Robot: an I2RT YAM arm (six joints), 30 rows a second.
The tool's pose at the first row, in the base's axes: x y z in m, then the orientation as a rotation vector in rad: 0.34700, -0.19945, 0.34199, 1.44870, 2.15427, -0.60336
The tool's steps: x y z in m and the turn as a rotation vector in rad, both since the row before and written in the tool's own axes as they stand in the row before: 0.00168, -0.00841, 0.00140, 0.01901, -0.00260, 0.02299; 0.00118, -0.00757, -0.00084, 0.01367, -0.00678, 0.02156; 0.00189, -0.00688, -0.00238, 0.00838, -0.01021, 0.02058; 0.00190, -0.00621, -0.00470, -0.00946, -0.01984, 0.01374; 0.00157, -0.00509, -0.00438, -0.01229, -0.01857, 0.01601; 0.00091, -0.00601, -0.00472, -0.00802, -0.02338, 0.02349; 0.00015, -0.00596, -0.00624, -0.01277, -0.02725, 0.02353; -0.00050, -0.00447, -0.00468, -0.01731, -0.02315, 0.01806
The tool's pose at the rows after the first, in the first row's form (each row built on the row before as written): 0.33879, -0.20197, 0.34068, 1.47982, 2.13247, -0.61870; 0.33118, -0.20300, 0.34136, 1.50391, 2.10842, -0.63085; 0.32383, -0.20217, 0.34272, 1.52182, 2.08252, -0.63933; 0.31688, -0.19955, 0.34573, 1.51727, 2.05583, -0.63612; 0.31107, -0.19700, 0.34844, 1.51388, 2.02819, -0.62806; 0.30443, -0.19490, 0.35172, 1.51666, 1.99036, -0.62478; 0.29771, -0.19219, 0.35641, 1.51398, 1.94983, -0.61873; 0.29269, -0.19048, 0.36015, 1.50581, 1.91737, -0.60753
